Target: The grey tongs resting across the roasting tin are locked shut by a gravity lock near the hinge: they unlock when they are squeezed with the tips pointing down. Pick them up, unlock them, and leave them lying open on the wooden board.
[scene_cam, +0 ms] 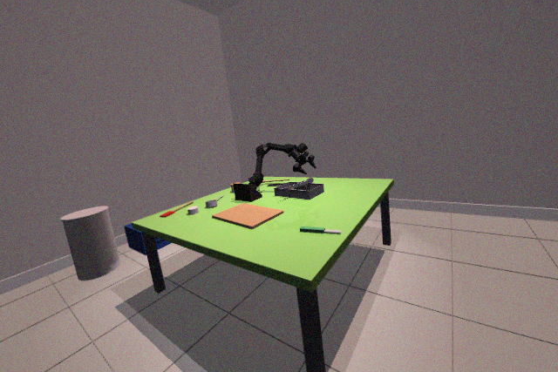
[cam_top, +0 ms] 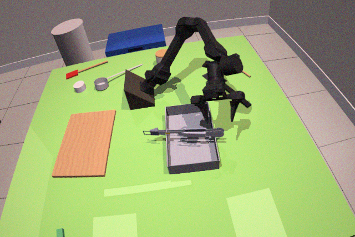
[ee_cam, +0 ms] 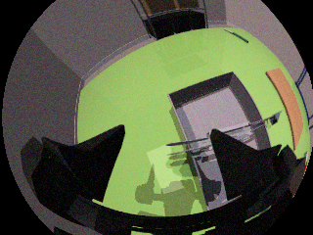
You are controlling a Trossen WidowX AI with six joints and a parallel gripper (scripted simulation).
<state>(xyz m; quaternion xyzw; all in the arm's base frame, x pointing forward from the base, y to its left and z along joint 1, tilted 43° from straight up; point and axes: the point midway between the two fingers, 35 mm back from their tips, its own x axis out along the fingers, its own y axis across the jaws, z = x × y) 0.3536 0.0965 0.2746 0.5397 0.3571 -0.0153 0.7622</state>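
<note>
My gripper tip is now 120 mm above the dark roasting tin, 100 mm to the left of it and 60 mm past it. Round my gripper tip: wood-topped pot 650 mm behind, 140 mm to the right, 110 mm below; wooden board 550 mm to the right, 150 mm behind, 140 mm below; black spatula 350 mm behind, 140 mm below, 120 mm to the left.
</note>
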